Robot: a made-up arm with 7 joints.
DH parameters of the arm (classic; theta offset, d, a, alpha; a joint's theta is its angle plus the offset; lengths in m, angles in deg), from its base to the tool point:
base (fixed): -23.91 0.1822 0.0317 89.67
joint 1: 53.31 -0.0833 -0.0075 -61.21
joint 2: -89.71 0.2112 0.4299 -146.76
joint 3: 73.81 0.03 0.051 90
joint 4: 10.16 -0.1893 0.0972 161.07
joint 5: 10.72 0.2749 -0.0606 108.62
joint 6: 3.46 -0.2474 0.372 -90
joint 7: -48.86 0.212 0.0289 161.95
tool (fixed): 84.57 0.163 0 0
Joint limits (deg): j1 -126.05..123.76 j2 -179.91..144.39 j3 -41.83..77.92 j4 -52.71..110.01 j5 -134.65..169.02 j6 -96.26..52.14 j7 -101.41..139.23
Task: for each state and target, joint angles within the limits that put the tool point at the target. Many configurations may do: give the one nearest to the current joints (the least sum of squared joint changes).
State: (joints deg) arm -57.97 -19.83 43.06 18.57 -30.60 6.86 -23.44
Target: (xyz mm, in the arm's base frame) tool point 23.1 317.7 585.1
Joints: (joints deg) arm -55.19 -18.22 35.43 -0.43 -19.78 19.41 -24.96
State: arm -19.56 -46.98 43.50 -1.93 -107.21 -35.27 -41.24
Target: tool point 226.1 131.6 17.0
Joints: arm -4.55 -45.05 13.63 23.52 -103.57 -46.76 -43.77
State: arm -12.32 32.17 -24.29 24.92 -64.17 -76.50 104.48
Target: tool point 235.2 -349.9 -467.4
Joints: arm -3.07 3.72 -39.15 25.26 -63.53 -29.29 113.34
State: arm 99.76 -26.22 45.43 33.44 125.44 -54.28 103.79
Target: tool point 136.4 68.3 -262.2
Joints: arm 101.35 -40.45 38.25 71.34 92.25 -26.55 99.73
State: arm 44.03 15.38 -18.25 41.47 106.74 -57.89 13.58
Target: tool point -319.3 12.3 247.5
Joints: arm 45.24 34.24 15.75 23.93 135.46 -46.89 13.99
